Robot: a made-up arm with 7 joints.
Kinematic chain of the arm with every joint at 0, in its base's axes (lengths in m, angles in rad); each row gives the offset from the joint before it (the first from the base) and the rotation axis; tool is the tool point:
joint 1: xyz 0 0 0.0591 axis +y
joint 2: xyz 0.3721 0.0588 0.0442 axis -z
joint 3: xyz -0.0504 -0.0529 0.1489 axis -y
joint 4: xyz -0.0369 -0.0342 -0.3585 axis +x
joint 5: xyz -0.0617 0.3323 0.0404 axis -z
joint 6: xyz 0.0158 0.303 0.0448 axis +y
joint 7: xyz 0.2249 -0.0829 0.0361 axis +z
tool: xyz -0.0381 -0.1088 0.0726
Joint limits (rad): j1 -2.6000..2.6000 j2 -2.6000..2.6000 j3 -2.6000..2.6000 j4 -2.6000..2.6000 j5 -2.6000..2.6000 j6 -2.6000..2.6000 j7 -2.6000..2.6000
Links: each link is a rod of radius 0.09 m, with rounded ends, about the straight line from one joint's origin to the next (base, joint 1, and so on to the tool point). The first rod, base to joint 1, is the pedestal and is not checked.
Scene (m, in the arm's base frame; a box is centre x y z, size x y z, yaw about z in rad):
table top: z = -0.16
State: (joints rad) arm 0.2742 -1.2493 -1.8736 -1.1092 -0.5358 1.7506 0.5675
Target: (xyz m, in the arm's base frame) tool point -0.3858 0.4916 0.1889
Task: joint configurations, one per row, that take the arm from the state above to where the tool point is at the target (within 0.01 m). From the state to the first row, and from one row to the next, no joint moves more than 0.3 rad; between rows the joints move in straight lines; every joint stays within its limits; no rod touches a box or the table.
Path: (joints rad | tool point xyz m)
1: 0.2141 -0.9585 -1.7963 -1.0107 -0.5568 1.6603 0.5820 | -0.0428 -0.6433 0.5316
2: 0.1540 -0.6677 -1.7189 -0.9122 -0.5778 1.5700 0.5965 | -0.3100 -0.4258 0.4832
3: 0.0938 -0.3768 -1.6416 -0.8137 -0.5987 1.4798 0.6110 | -0.4709 -0.1318 0.3952
4: 0.0337 -0.0860 -1.5643 -0.7152 -0.6197 1.3895 0.6255 | -0.4973 0.1918 0.2883
5: -0.0264 0.2048 -1.4870 -0.6167 -0.6407 1.2992 0.6399 | -0.3858 0.4916 0.1889

